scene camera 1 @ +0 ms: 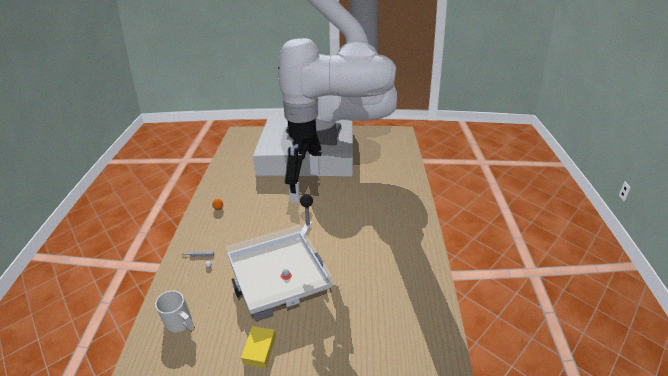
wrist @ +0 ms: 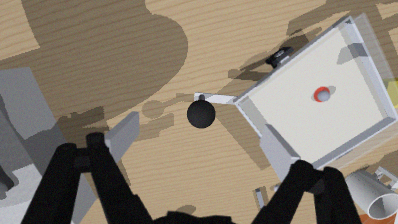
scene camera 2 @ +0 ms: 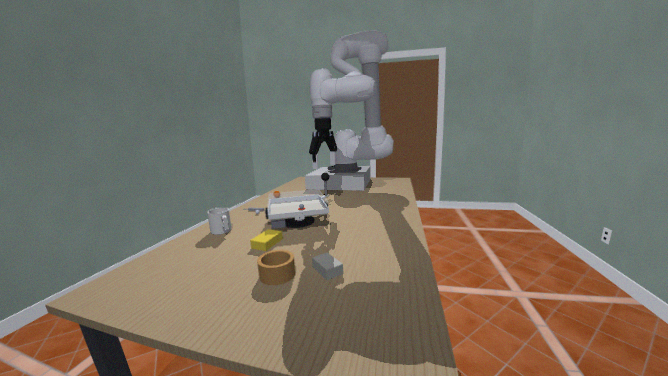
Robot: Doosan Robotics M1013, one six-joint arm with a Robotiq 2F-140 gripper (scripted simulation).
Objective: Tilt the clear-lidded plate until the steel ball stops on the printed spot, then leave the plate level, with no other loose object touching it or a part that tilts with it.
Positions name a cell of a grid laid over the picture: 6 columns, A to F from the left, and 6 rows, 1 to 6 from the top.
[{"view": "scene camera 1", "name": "gripper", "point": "C3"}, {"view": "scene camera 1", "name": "white mug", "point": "B5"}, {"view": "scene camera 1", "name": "clear-lidded white plate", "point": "C5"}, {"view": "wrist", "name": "gripper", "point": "D4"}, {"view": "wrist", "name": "clear-lidded white plate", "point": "E3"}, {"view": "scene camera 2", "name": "gripper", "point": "C3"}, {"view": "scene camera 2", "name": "wooden ring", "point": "C5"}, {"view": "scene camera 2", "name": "clear-lidded white plate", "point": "C4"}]
